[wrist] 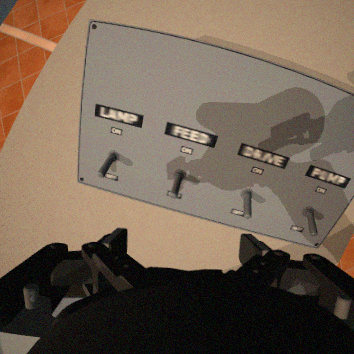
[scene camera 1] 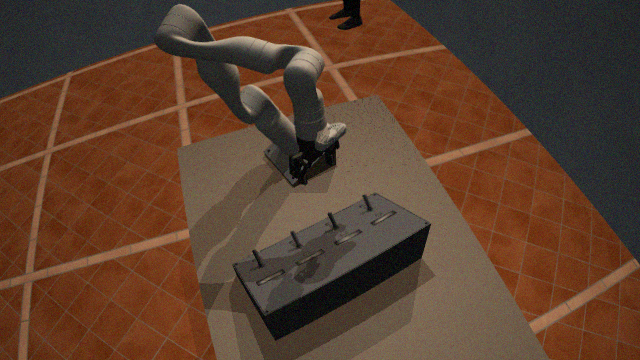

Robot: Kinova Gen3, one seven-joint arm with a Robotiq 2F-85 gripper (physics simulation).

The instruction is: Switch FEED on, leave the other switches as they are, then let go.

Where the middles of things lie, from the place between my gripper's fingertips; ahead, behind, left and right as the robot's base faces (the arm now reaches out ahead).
The grey switch box (scene camera 1: 295, 285) lies 12 cm ahead of my hand, 4 cm to the right of it and 20 cm below it.
